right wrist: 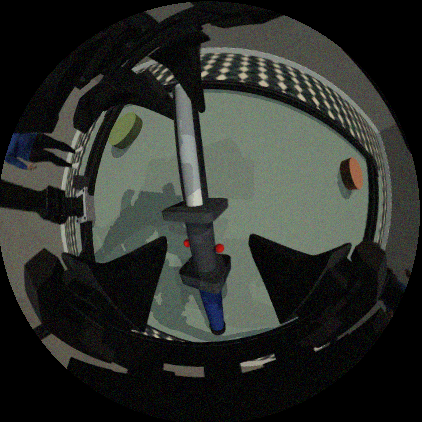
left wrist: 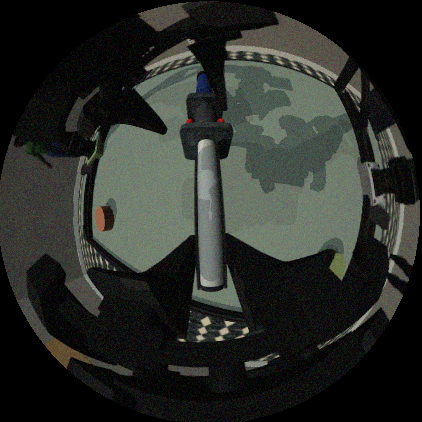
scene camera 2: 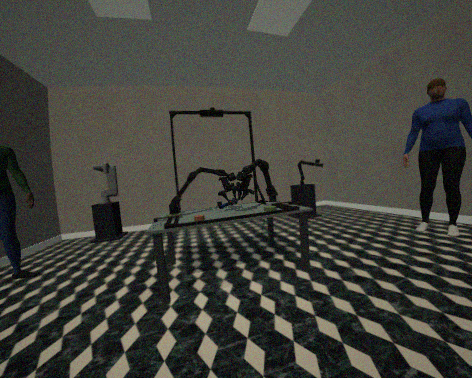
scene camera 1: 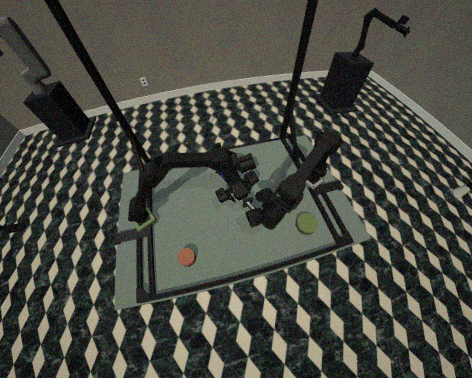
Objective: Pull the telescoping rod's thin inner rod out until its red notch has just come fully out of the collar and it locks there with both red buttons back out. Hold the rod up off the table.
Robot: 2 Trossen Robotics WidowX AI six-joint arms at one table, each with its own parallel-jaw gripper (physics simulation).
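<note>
The rod is held above the table. It has a pale grey tube (left wrist: 209,200) (right wrist: 186,145), a dark collar (left wrist: 206,140) (right wrist: 202,245) with two flanges, and a thin blue inner rod (left wrist: 203,83) (right wrist: 213,307) (scene camera 1: 222,174) at the far end. A red button (left wrist: 221,120) (right wrist: 220,248) and another red button (left wrist: 189,121) (right wrist: 187,243) stand out on opposite sides of the collar. The red notch does not show. My left gripper (left wrist: 209,238) is shut on the grey tube. My right gripper (right wrist: 208,240) (left wrist: 191,119) is open, with the collar showing between its spread fingers, apart from both.
An orange disc (scene camera 1: 186,257) (left wrist: 104,218) (right wrist: 352,173) lies on the table (scene camera 1: 210,275) at front left in scene camera 1. A green disc (scene camera 1: 307,223) (right wrist: 126,129) lies near the left arm. Dark frame posts (scene camera 1: 300,55) rise at the back. The two arms are close together.
</note>
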